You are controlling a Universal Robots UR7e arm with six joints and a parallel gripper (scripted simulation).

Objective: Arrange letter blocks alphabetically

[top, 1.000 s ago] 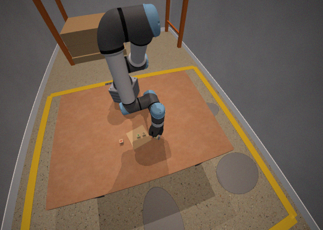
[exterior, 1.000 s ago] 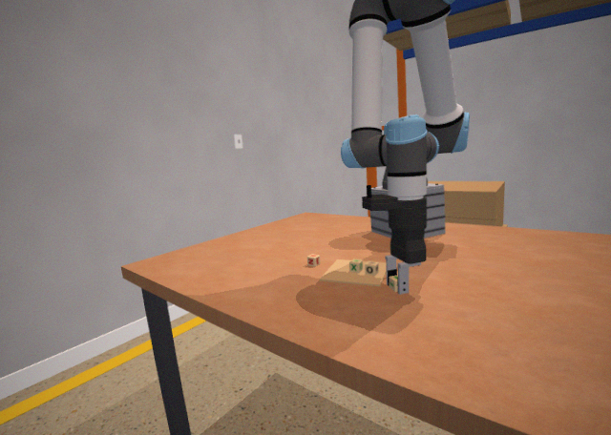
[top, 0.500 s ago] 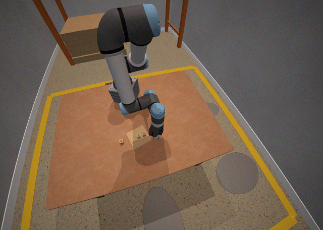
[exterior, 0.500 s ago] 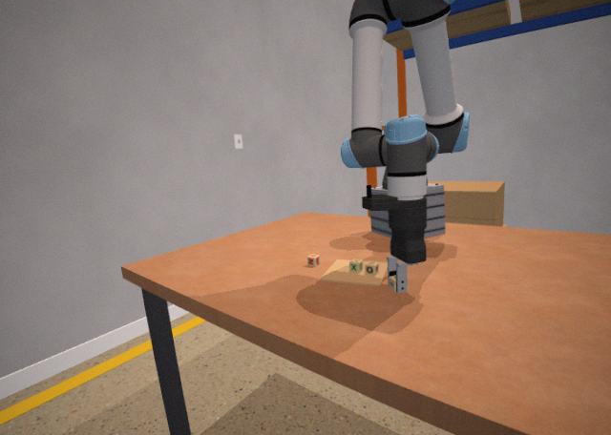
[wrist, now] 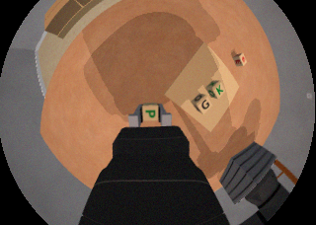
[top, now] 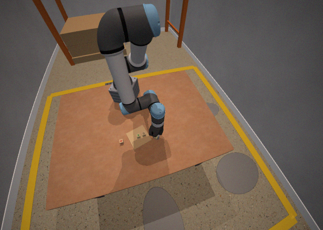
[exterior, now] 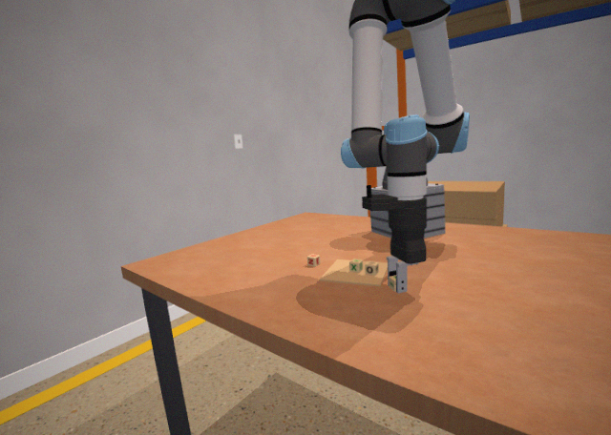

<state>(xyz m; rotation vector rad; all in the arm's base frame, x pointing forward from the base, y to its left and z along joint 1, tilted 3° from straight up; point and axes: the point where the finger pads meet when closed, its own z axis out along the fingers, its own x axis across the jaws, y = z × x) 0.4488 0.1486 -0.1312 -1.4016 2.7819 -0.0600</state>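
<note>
My hand is 120 mm to the left of the tan mat, 40 mm past it and 20 mm above it.
</note>
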